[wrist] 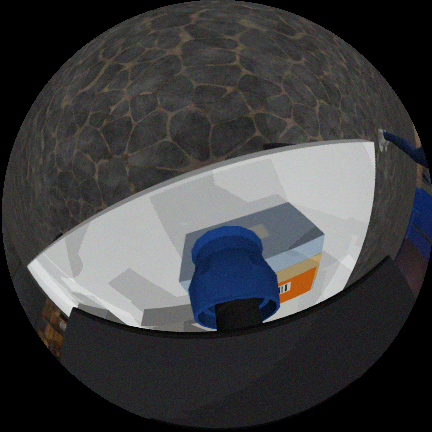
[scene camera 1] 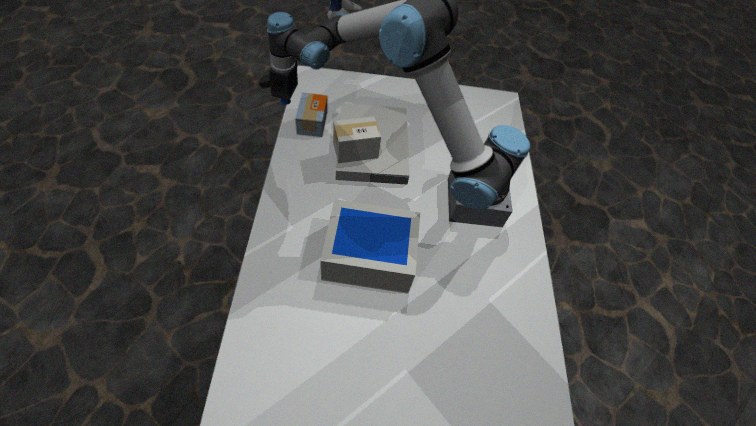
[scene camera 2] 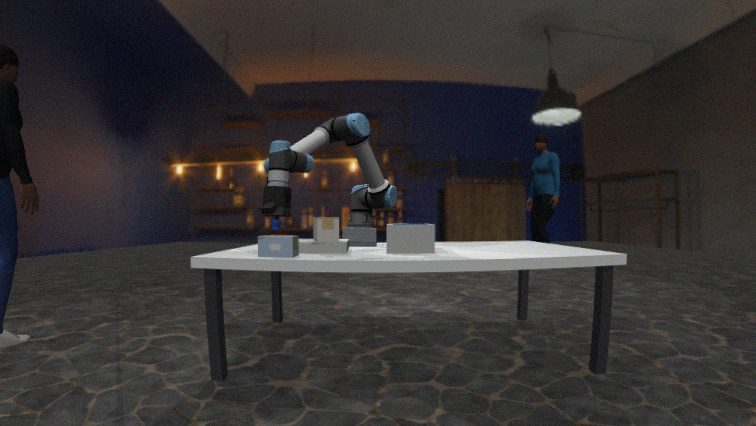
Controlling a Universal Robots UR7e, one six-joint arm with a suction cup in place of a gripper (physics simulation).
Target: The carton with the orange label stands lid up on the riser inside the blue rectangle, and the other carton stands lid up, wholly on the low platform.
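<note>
The orange-label carton [scene camera 1: 310,121] [scene camera 2: 278,247] [wrist: 296,220] stands on the table left of the low platform [scene camera 1: 394,116] [scene camera 2: 322,246], with its taped, labelled face up. The other carton [scene camera 1: 358,148] [scene camera 2: 325,230], pale with tan tape and a barcode on top, stands on the platform at its left edge in scene camera 1; I cannot tell whether it overhangs slightly. The riser [scene camera 1: 365,275] [scene camera 2: 410,238] bears the blue rectangle [scene camera 1: 371,235]. My suction cup [scene camera 1: 285,101] [scene camera 2: 276,228] [wrist: 227,237] is on and holds nothing. It hangs above and beside the orange-label carton, apart from it.
The white table [scene camera 1: 317,359] [scene camera 2: 476,261] carries these things. The arm's base [scene camera 1: 478,214] [scene camera 2: 359,236] stands at its right side in scene camera 1. The arm reaches over the far end. Two people [scene camera 2: 544,171] [scene camera 2: 7,132] stand off the table.
</note>
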